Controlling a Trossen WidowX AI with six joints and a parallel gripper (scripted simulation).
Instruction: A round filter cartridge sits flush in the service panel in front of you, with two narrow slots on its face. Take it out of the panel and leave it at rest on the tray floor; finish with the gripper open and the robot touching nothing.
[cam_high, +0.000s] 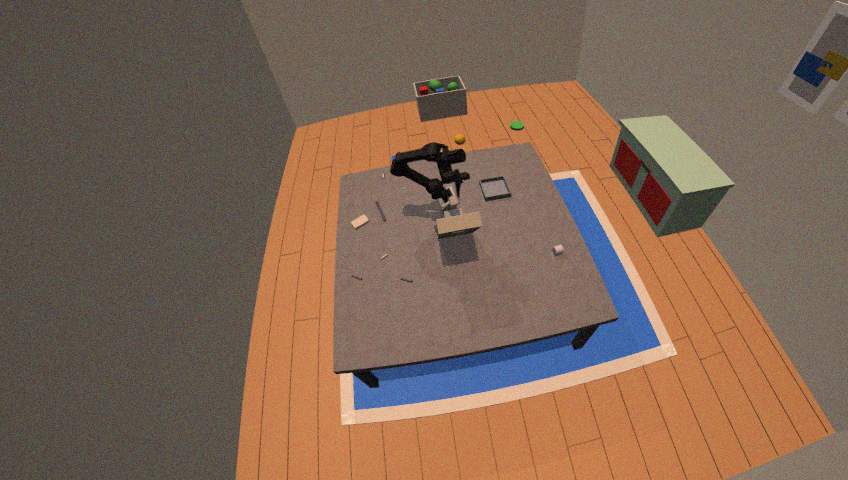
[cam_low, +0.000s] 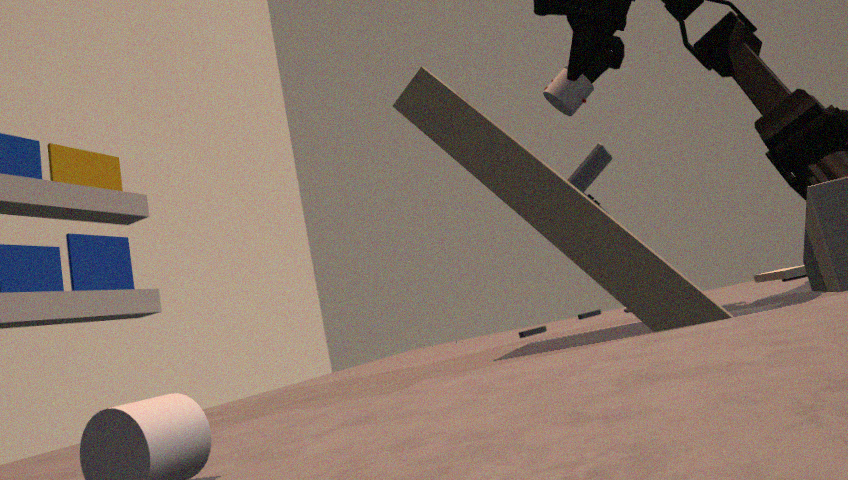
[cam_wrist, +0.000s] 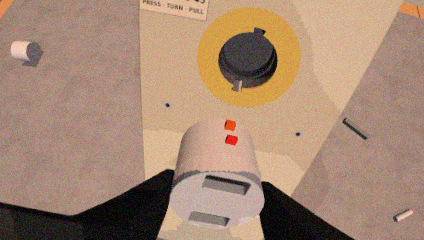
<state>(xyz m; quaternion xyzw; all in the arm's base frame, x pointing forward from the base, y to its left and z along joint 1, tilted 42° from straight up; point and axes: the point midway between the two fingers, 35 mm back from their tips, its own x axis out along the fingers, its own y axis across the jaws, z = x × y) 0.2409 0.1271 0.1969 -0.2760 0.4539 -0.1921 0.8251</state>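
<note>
My gripper tip is 250 mm past the tray, 320 mm to the right of it and 280 mm above it. From my gripper tip the other things lie so: service panel 60 mm ahead, 20 mm to the right, 110 mm below; then filter cartridge right at my gripper tip.
</note>
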